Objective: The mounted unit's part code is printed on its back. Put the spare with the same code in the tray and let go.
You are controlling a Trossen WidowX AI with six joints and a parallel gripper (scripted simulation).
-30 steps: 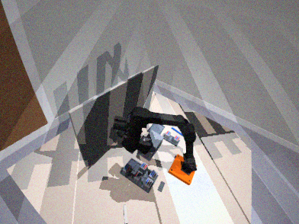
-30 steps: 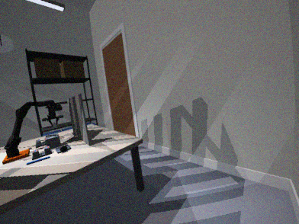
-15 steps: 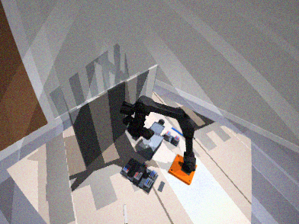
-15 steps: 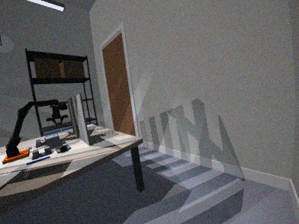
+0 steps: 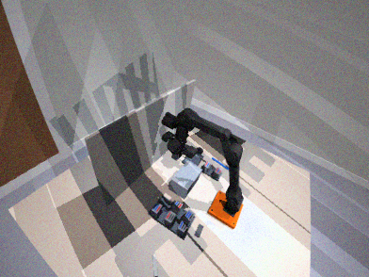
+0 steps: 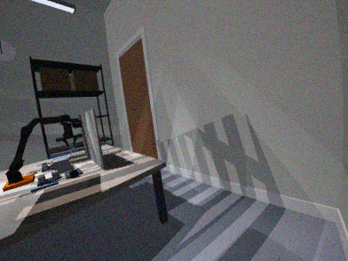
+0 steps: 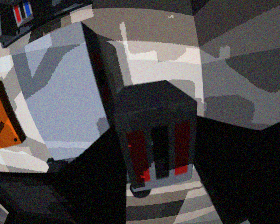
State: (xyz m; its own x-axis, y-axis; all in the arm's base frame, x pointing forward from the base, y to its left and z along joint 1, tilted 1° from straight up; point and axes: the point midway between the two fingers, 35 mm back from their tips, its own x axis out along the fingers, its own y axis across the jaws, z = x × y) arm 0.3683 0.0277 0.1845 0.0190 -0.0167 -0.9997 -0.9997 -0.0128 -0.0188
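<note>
Now: gripper tip 20 mm past the grey tray, 180 mm to the left of it and 170 mm above it. From my gripper tip the other things lie so: grey upright panel (140 mm ahead, 20 mm to the left, 50 mm above); grey mounted unit (90 mm behind, 20 mm to the left, 120 mm below); blue marker pen (180 mm behind, 280 mm to the right, 170 mm below).
</note>
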